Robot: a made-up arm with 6 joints.
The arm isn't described. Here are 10 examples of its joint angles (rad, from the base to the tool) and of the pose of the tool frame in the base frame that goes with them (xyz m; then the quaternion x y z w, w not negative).
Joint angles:
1: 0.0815 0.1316 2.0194 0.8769 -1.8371 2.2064
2: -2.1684 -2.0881 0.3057 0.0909 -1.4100 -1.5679
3: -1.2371 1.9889 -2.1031 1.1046 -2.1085 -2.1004
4: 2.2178 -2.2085 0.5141 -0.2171 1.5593 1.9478
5: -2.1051 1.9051 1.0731 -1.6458 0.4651 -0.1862
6: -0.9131 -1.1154 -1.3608 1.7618 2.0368 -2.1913
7: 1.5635 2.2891 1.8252 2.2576 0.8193 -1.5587
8: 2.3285 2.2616 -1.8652 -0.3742 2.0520 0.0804
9: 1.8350 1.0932 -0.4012 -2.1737 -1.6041 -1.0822
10: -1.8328 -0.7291 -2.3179 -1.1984 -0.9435 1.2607
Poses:
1: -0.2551 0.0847 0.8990 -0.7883 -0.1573 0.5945 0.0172
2: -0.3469 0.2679 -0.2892 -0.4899 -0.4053 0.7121 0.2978
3: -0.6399 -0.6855 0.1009 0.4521 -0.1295 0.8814 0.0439
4: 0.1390 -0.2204 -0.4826 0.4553 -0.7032 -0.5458 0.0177
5: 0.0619 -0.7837 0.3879 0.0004 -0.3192 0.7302 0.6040
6: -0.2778 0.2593 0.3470 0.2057 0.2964 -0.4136 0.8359
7: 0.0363 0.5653 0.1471 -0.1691 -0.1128 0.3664 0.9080
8: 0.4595 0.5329 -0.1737 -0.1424 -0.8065 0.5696 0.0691
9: 0.0518 0.2212 0.6221 -0.3077 0.4888 -0.6811 0.4501
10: 0.2055 -0.1875 0.6896 -0.1144 0.6938 0.2846 0.6515
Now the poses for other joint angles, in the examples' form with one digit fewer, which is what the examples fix.
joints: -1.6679 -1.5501 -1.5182 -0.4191 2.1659 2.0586
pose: 0.108 0.371 0.143 0.134 -0.261 0.725 0.624
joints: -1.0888 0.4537 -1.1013 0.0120 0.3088 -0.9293
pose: -0.338 -0.556 0.775 0.359 0.058 -0.409 0.837
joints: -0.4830 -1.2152 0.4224 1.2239 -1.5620 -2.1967
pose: 0.122 0.105 0.531 -0.073 -0.546 -0.598 0.582
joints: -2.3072 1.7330 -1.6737 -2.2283 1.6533 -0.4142
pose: 0.362 -0.418 0.111 0.126 -0.987 0.003 0.100
